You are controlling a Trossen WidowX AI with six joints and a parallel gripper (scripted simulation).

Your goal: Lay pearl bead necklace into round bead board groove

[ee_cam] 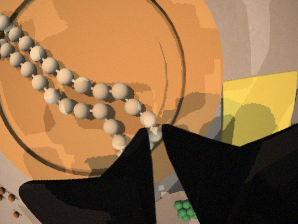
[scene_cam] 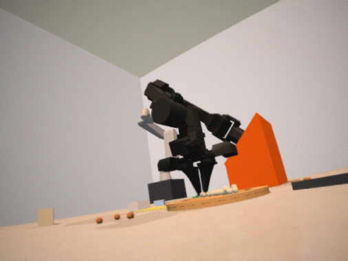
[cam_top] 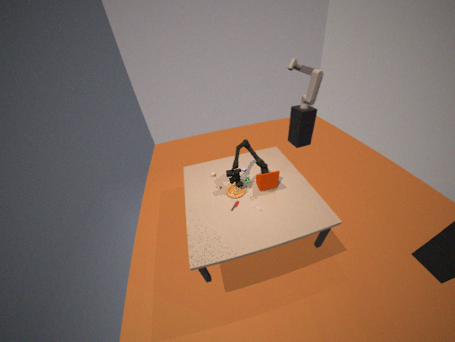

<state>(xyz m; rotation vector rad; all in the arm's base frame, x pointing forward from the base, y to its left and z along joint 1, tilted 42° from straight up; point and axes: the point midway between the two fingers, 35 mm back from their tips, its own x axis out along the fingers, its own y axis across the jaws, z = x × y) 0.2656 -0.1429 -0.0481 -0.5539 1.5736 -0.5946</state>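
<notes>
Right now the round wooden bead board is 40 mm ahead of my gripper tip, 50 mm to the left of it and 10 mm below it. Also, from my gripper tip: tan cube 210 mm ahead, 280 mm to the right; yellow flat piece 20 mm behind, 120 mm to the right, 10 mm below; red-handled tool 100 mm ahead, 230 mm to the left, 10 mm below.
</notes>
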